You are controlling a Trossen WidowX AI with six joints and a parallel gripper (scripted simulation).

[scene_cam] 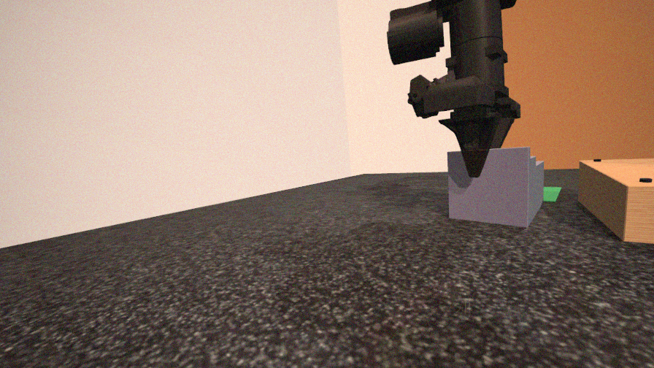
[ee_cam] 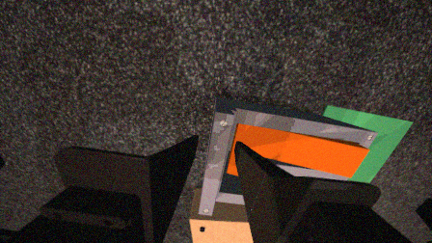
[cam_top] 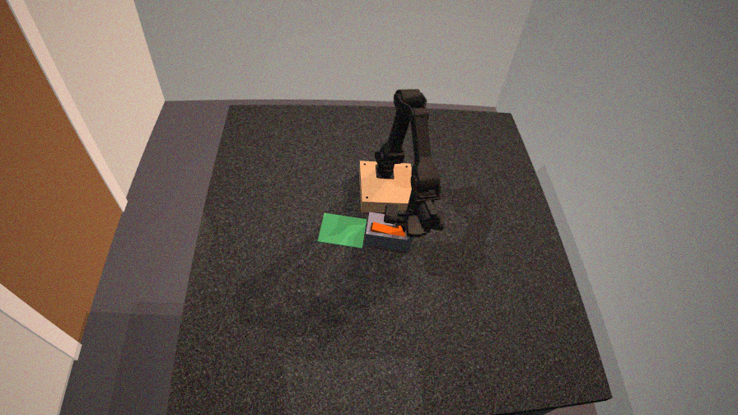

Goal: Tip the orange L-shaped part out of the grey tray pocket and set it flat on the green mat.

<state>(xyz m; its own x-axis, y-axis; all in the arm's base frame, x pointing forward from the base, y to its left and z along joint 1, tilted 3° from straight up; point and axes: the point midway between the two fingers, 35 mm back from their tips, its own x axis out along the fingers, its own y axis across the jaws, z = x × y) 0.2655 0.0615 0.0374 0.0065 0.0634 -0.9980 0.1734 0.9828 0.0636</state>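
Now: the orange L-shaped part 6 cm to the right of my gripper tip, 2 cm behind it and 1 cm below it. Also, from my gripper tip: green mat: 22 cm to the right, 7 cm below, 5 cm behind.
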